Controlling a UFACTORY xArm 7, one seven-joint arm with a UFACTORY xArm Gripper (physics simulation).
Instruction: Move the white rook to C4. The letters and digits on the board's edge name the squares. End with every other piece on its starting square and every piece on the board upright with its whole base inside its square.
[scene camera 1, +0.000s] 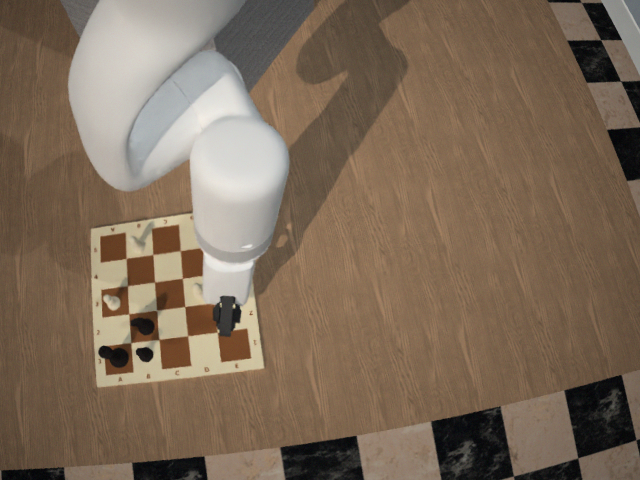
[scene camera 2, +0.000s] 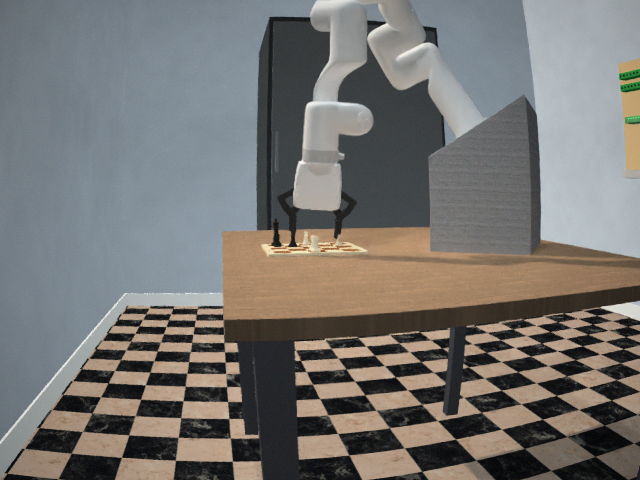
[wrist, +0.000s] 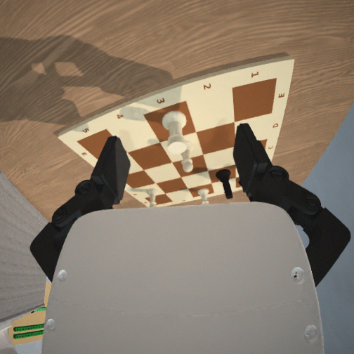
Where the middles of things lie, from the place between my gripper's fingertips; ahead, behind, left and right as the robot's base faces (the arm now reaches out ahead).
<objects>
My hand is 80 mm to the left of the chessboard (scene camera 1: 157, 284), 40 mm above it and 20 mm past it.
</objects>
